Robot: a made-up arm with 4 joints.
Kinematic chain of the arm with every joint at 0, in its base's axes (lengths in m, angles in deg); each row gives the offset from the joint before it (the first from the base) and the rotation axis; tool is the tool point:
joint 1: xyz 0 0 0.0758 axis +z
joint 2: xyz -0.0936 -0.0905 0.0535 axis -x
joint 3: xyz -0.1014 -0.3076 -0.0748 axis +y
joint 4: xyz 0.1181 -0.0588 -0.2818 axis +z
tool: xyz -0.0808 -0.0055 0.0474
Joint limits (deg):
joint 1: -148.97..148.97
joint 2: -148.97..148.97
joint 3: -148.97..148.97
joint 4: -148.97..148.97
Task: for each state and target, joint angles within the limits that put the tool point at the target. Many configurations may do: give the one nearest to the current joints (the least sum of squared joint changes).
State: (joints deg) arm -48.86 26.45 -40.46 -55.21
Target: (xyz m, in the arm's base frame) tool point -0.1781 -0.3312 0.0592
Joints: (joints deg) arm -37.21 -6.18 -74.29 -82.92
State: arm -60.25 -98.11 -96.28 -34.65
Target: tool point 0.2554 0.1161 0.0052
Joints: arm -61.50 -134.63 -55.23 -16.66
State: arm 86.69 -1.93 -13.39 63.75
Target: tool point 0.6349 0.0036 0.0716
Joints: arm 99.28 28.64 -0.81 67.98
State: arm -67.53 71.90 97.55 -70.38
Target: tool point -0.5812 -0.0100 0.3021
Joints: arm -43.26 66.15 84.37 -96.01
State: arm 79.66 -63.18 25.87 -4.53
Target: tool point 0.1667 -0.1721 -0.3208
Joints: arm 86.43 -36.44 2.19 -25.17
